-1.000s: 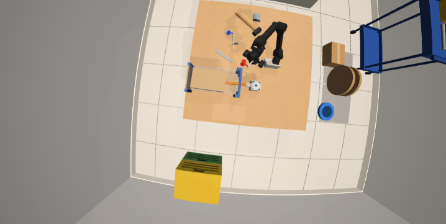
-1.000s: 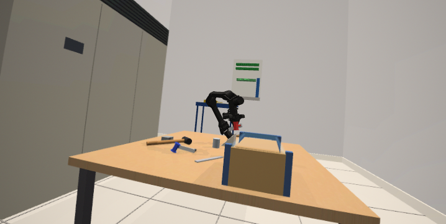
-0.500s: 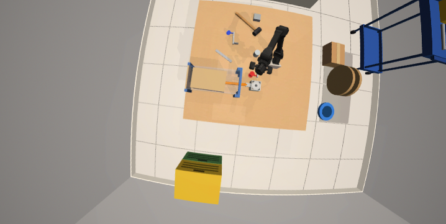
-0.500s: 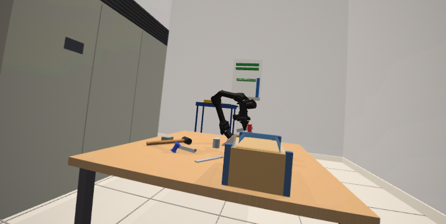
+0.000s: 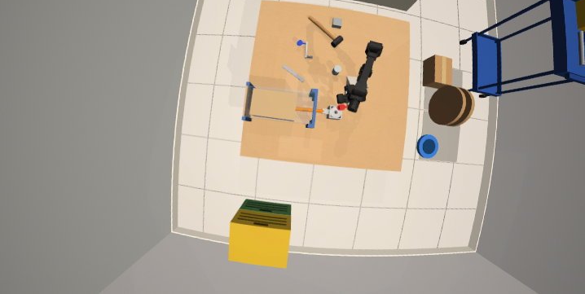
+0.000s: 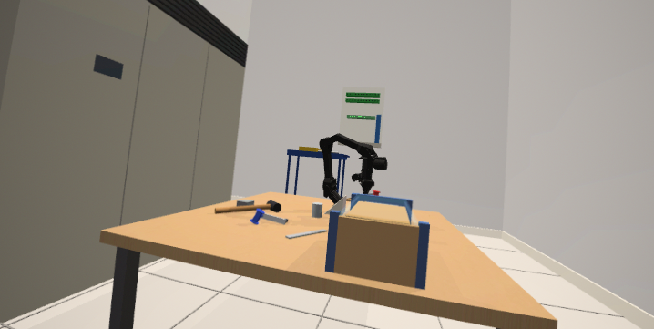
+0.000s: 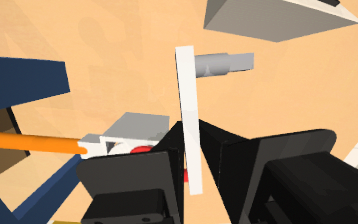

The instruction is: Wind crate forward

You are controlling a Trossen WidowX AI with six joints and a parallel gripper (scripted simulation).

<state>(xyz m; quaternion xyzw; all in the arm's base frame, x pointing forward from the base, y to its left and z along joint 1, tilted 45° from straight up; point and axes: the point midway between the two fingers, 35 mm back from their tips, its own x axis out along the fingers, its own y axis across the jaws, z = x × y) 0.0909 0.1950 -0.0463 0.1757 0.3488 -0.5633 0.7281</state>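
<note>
The red grip is 6 cm to the left of my gripper tip, 2 cm ahead of it and 2 cm above it. The rest, counted from my gripper tip: blue steel frame: 21 cm ahead, 11 cm to the left, 1 cm below; hand winch: 9 cm below, 8 cm to the left, 4 cm ahead; red-knobbed crank handle: 1 cm to the left, 1 cm above.
</note>
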